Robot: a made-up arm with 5 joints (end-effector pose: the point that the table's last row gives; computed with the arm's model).
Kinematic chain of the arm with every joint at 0, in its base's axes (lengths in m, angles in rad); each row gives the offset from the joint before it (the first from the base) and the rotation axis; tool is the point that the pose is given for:
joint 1: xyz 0 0 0.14 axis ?
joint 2: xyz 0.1 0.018 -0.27 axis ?
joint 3: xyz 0.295 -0.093 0 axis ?
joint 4: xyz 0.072 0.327 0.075 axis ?
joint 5: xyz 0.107 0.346 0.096 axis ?
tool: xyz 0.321 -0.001 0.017
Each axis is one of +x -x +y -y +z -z.
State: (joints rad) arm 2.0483 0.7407 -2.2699 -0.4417 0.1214
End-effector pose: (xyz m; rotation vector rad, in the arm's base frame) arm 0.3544 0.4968 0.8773 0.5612 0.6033 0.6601
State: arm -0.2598 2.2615 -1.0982 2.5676 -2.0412
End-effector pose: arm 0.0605 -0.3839 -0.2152 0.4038 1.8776 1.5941
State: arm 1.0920 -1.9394 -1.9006 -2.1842 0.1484
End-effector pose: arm -0.1480 -0.2060 -0.3297 -1.1579 1.7638 -2.0667
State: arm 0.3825 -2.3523 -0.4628 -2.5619 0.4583
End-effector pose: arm -0.2441 -0.4804 -0.3822 -2.3562 1.6673 -0.2847
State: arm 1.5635 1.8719 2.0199 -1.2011 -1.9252
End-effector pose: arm 0.1668 -0.1699 0.4729 -1.5046 0.1806 1.4791
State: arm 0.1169 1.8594 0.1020 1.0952 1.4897
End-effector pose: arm 0.8731 -0.5283 0.2203 -1.1750 0.0231 -0.3933
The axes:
joint 1: -y
joint 2: -z
joint 3: -y
joint 4: -y
joint 5: +z

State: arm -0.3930 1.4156 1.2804 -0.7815 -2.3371
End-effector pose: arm 0.3717 -0.0145 -0.1613 0.1989 0.7482 2.5357
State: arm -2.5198 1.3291 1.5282 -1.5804 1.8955
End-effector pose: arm -0.8730 0.0020 -0.3843 0.7291 2.4313 0.1614
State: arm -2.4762 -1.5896 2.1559 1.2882 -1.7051
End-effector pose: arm -0.1035 0.1793 0.5393 -0.9644 0.3432 2.7132
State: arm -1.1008 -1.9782 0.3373 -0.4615 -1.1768
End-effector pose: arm -0.2582 0.4380 0.4459 0.3253 1.0366 0.7861
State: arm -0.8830 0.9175 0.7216 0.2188 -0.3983
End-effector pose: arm 0.6388 -0.0595 -0.2822 -0.7186 -0.2008 -0.9419
